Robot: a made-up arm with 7 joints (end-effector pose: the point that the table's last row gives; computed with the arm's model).
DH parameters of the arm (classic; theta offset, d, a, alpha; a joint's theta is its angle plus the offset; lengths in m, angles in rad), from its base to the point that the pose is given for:
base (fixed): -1.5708 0.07 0 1.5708
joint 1: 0.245 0 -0.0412 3.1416
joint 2: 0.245 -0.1 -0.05 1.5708
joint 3: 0 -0.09 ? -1.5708
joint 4: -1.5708 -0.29 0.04 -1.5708
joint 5: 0 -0.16 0.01 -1.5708
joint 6: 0 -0.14 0.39 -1.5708
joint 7: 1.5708 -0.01 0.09 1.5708
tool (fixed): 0 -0.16 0 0
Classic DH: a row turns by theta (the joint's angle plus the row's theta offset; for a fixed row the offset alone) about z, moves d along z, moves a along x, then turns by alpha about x.
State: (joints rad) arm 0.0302 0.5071 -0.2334 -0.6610 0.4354 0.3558 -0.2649
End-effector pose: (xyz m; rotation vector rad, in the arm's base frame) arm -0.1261 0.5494 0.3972 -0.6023 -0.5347 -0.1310
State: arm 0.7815 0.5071 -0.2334 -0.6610 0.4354 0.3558 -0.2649
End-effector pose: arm -0.1261 0.6248 -0.0659 -1.3331 -0.5804 0.0790
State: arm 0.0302 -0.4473 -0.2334 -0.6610 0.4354 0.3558 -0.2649
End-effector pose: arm -0.1261 0.6104 -0.1615 -1.5300 -0.5840 0.1410
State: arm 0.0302 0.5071 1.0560 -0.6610 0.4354 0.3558 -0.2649
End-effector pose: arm -0.6435 0.1689 0.2006 -0.1733 -1.3774 0.7996
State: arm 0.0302 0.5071 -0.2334 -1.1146 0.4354 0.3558 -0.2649
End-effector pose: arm -0.1202 0.6646 0.2283 -1.0194 -0.4895 0.0638
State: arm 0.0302 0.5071 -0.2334 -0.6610 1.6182 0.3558 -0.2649
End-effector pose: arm -0.5322 0.6174 0.3528 -0.6362 -1.7327 -0.1974
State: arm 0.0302 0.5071 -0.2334 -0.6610 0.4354 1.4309 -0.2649
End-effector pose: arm -0.0378 0.6695 0.1774 -1.6796 -0.3463 -0.1365
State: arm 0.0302 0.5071 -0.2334 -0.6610 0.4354 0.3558 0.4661
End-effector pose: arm -0.2288 0.5338 0.3171 -0.5099 0.1734 -0.3339
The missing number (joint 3, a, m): -0.11
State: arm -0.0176 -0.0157 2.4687 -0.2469 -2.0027 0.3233 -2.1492
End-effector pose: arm -0.3877 -0.1030 -0.4866 0.1041 -0.1700 2.7617
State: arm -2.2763 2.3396 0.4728 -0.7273 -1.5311 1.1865 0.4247
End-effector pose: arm -0.4011 -0.4437 -0.0810 1.7717 -1.1624 0.9384
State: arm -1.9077 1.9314 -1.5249 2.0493 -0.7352 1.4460 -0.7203
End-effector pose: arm -0.1034 0.2009 -0.2371 -1.8720 -1.4818 0.9924
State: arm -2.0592 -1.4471 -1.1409 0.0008 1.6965 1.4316 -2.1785
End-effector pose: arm 0.4714 0.5279 0.6790 -2.6506 -0.9269 0.5481
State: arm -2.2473 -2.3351 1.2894 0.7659 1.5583 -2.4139 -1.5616
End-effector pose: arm 0.1416 0.0374 0.1507 -2.5761 -0.6996 0.9338
